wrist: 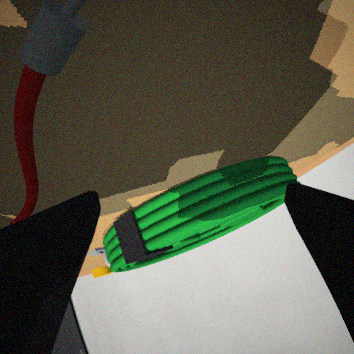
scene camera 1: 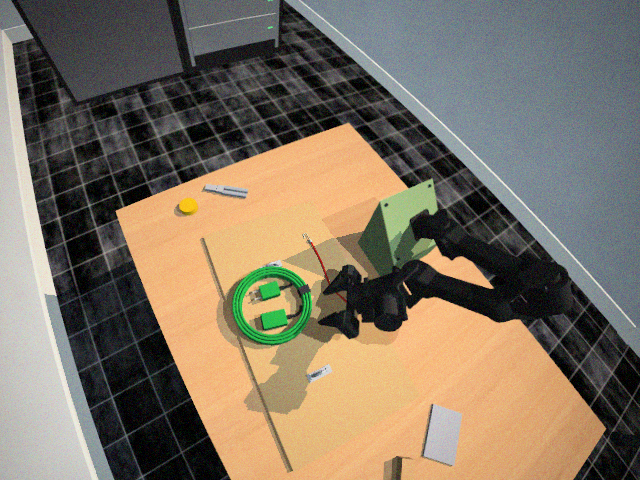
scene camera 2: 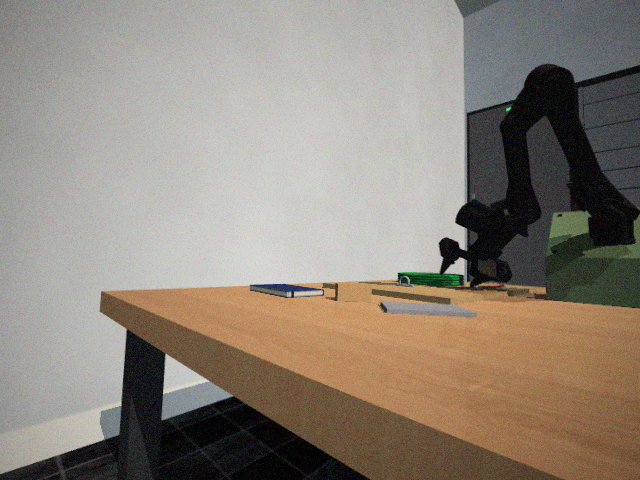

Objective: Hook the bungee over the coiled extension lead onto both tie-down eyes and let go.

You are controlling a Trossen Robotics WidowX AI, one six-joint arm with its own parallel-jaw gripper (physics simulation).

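Seen in the pictures: gripper, fingertip midpoint: [wrist: 193, 196] [scene camera 1: 321, 307] [scene camera 2: 455, 280]; arm's base, origin of the base link: [scene camera 1: 421, 224] [scene camera 2: 612, 235].
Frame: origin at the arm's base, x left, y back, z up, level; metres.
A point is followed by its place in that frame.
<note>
The green coiled extension lead [scene camera 1: 238, 304] @(x -0.091, y -0.490, z -0.104 m) [scene camera 2: 429, 279] @(x 0.041, y -0.383, z -0.118 m) [wrist: 210, 200] @(x 0.014, y -0.343, z -0.116 m) lies flat on the thin wooden board [scene camera 1: 351, 413] @(x 0.265, y -0.397, z -0.134 m). One tie-down eye [scene camera 1: 273, 264] [wrist: 98, 251] @(x -0.139, y -0.343, z -0.130 m) is at the coil's far edge; the other tie-down eye [scene camera 1: 319, 373] @(x 0.149, y -0.412, z -0.108 m) [scene camera 2: 404, 280] stands apart from the coil on the near side. The red bungee [scene camera 1: 320, 260] @(x -0.092, y -0.240, z -0.129 m) [wrist: 25, 135] @(x 0.034, y -0.250, z -0.128 m) lies beside the coil, towards the arm. One end hook shows in scene view 1; the other end is hidden under the gripper. My gripper [scene camera 1: 323, 307] @(x 0.022, y -0.318, z -0.115 m) [scene camera 2: 458, 279] @(x 0.022, y -0.318, z -0.115 m) [wrist: 193, 196] @(x 0.022, y -0.318, z -0.115 m) is open and low beside the coil, with the bungee outside its fingers in the wrist view.
A green block [scene camera 1: 408, 217] @(x -0.028, y -0.035, z 0.023 m) [scene camera 2: 568, 268] @(x 0.049, y -0.075, z -0.074 m) stands beside the arm. A yellow disc [scene camera 1: 188, 206] @(x -0.433, y -0.479, z -0.127 m) [wrist: 101, 272] @(x -0.418, y -0.466, z -0.131 m) and a grey knife [scene camera 1: 225, 191] @(x -0.435, y -0.361, z -0.135 m) lie at the far edge. A grey slab [scene camera 1: 443, 435] @(x 0.442, y -0.242, z -0.140 m) [scene camera 2: 426, 309] @(x 0.466, y -0.226, z -0.140 m), a wooden piece [scene camera 2: 354, 292] @(x 0.448, y -0.361, z -0.130 m) and a blue book [scene camera 2: 286, 289] @(x 0.494, y -0.485, z -0.134 m) are at the near side.
</note>
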